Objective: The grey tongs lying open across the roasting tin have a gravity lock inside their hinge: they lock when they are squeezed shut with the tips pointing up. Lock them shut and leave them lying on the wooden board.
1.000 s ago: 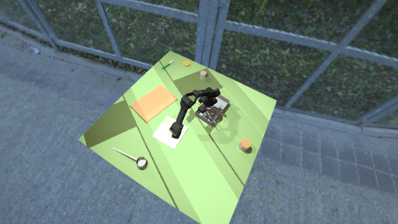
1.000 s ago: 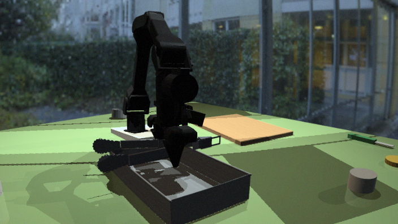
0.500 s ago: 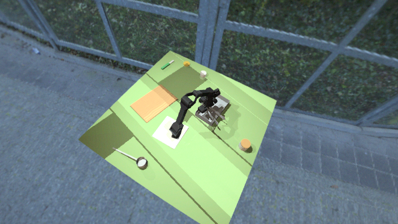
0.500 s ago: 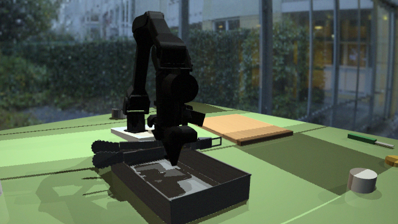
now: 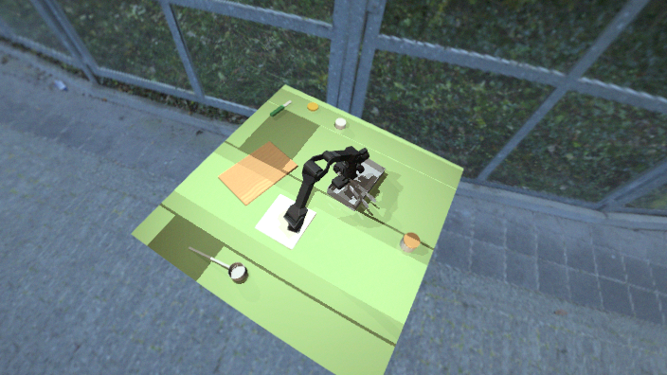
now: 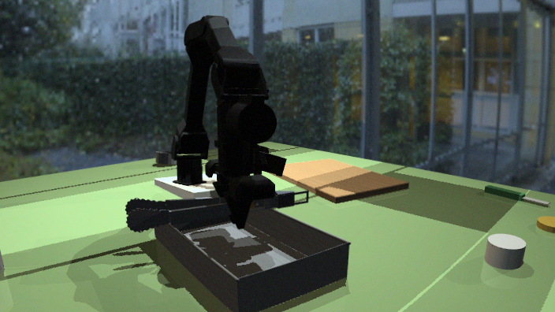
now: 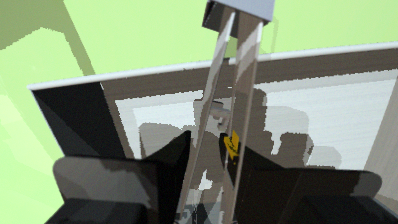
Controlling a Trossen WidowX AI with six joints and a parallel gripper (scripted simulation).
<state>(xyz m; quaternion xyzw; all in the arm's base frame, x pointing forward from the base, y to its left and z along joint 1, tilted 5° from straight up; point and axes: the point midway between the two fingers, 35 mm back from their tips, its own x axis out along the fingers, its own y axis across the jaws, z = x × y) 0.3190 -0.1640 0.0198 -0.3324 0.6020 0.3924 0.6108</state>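
Right now the dark roasting tin is 40 mm ahead of my gripper tip and 50 mm to the right of it. The rest, counted from my gripper tip: wooden board (90 mm behind, 470 mm to the left, 20 mm below); then yellow lock piece (20 mm ahead, 10 mm to the left, 40 mm above); then green-handled tool (420 mm ahead, 560 mm to the left, 20 mm below).
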